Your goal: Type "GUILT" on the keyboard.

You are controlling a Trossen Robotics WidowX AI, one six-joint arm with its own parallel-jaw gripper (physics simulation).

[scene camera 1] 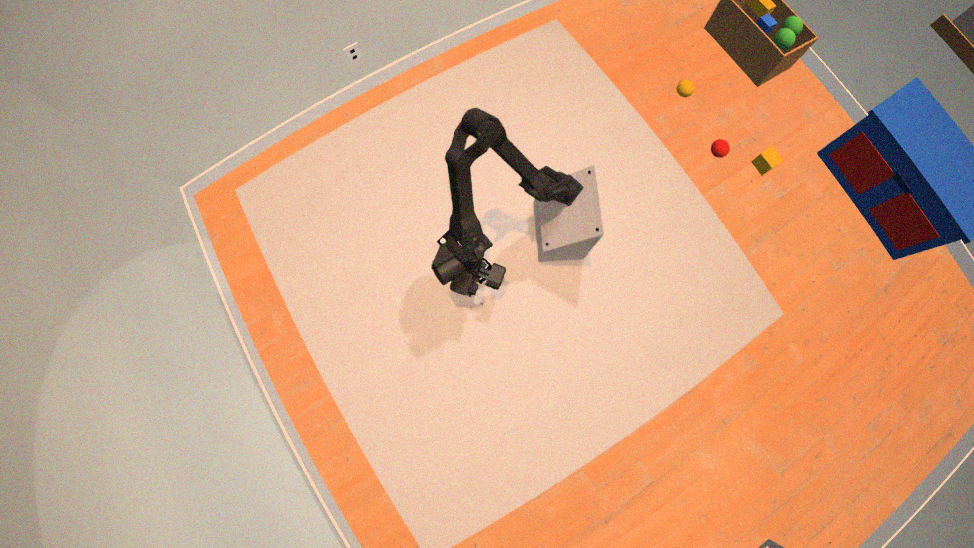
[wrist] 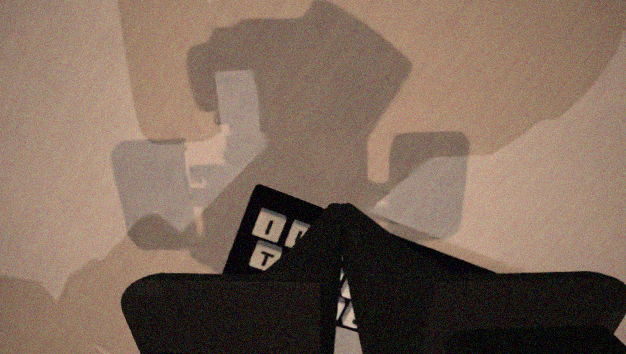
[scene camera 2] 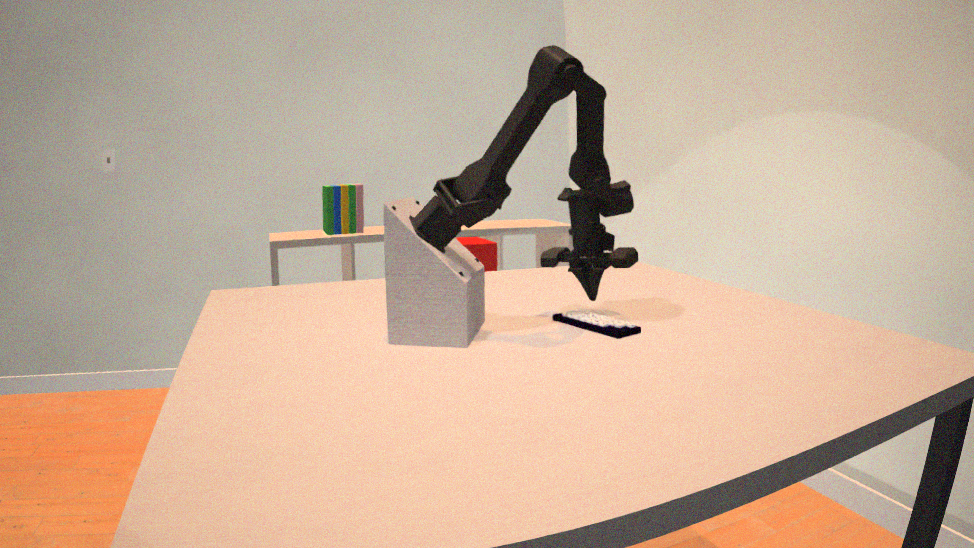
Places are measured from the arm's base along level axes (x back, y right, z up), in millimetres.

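Pixels of known places: gripper, fingertip midpoint: [wrist: 340, 213] [scene camera 2: 593, 300]; arm's base at its link origin: [scene camera 1: 569, 190] [scene camera 2: 426, 234].
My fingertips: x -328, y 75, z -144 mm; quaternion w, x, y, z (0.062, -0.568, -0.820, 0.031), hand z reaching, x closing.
Observation:
Ahead of a thing's pixels: the offset from my fingertips to its top centre. Level surfaces: height alone.
The black keyboard [scene camera 2: 621, 333] [wrist: 280, 200] with white keys lies flat on the table. My gripper [scene camera 1: 481, 278] [scene camera 2: 592, 297] [wrist: 340, 213] is shut and empty, pointing down. Its tips are a little above the keyboard, with a gap showing in the scene camera 2 view. In the wrist view the I key {dx +24, dy -25, dz -18 mm} [wrist: 269, 227] and the T key {dx +42, dy -22, dz -18 mm} [wrist: 264, 256] show left of the fingers. A partly covered key {dx +25, dy -8, dz -18 mm} [wrist: 299, 233] is right of the I key. The fingers hide most other keys, so G, U and L cannot be read. The arm largely hides the keyboard in the scene camera 1 view.
The arm's grey base [scene camera 1: 575, 228] [scene camera 2: 429, 299] stands on the table {dz -36 mm} [scene camera 1: 544, 381] [scene camera 2: 408, 422] beside the keyboard. Behind are a side table [scene camera 2: 306, 236] with upright books [scene camera 2: 342, 209] and a red box [scene camera 2: 484, 253]. A wooden bin [scene camera 1: 749, 51] and loose balls are on the floor.

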